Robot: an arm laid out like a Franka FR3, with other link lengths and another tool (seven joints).
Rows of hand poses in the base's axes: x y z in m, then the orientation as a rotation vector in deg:
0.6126, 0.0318, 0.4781, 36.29, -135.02, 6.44
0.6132, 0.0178, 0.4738, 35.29, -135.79, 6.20
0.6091, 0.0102, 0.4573, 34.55, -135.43, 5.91
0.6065, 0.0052, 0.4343, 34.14, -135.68, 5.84
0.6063, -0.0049, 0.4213, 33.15, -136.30, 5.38
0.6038, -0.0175, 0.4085, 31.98, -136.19, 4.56
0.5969, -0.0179, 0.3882, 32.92, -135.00, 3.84
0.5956, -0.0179, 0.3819, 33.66, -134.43, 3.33
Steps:
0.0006, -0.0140, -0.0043, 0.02, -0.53, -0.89
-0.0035, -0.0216, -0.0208, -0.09, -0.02, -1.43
-0.0061, -0.0266, -0.0438, -0.11, -0.18, -1.78
-0.0063, -0.0367, -0.0568, 0.03, -0.54, -2.69
-0.0088, -0.0493, -0.0696, 0.22, -0.11, -3.72
-0.0157, -0.0497, -0.0899, 0.75, 1.06, -3.07
-0.0170, -0.0497, -0.0962, 1.21, 1.60, -2.60

